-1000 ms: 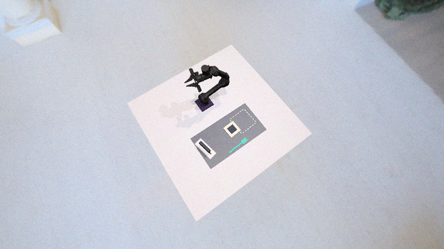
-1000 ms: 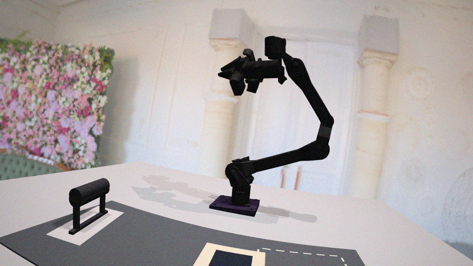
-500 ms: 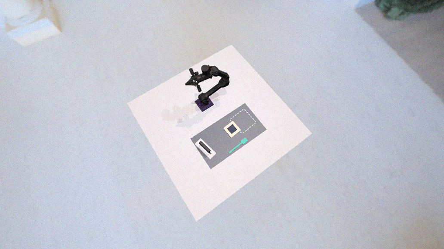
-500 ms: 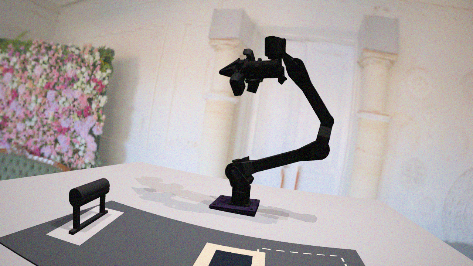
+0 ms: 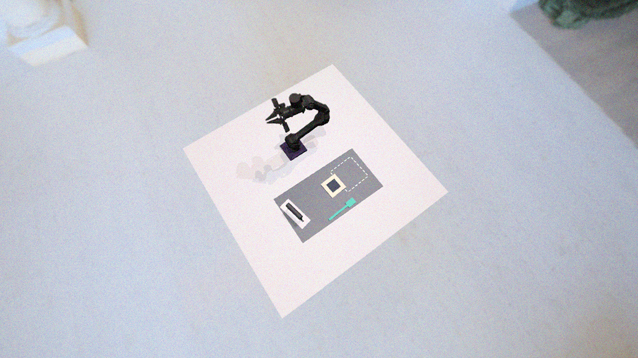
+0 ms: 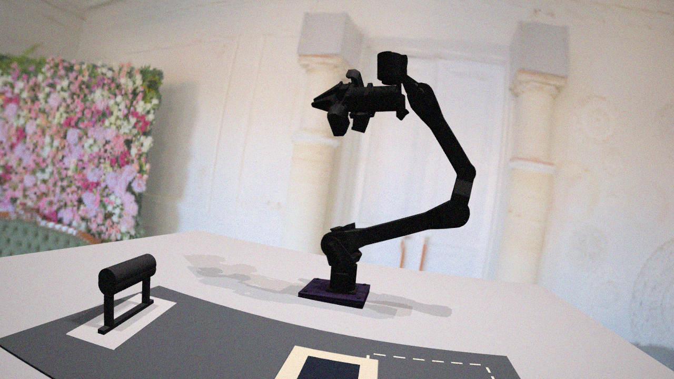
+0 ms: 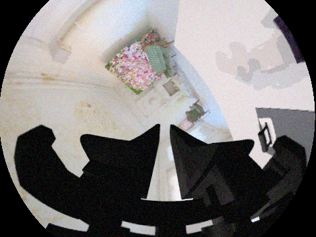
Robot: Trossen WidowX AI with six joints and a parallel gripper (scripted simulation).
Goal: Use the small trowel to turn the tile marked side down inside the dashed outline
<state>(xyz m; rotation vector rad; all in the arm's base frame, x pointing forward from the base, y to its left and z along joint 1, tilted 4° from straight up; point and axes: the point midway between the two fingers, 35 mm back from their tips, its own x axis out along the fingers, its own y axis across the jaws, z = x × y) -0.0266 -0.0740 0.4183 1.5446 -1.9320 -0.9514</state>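
The dark trowel lies 43 cm ahead of my gripper tip, 39 cm below it and 14 cm to the right of it. The rest, counted from my gripper tip: grey mat 44 cm below, 43 cm ahead, 12 cm to the left; teal trowel 57 cm ahead, 42 cm below, 13 cm to the left; tile 42 cm below, 41 cm ahead, 17 cm to the left.
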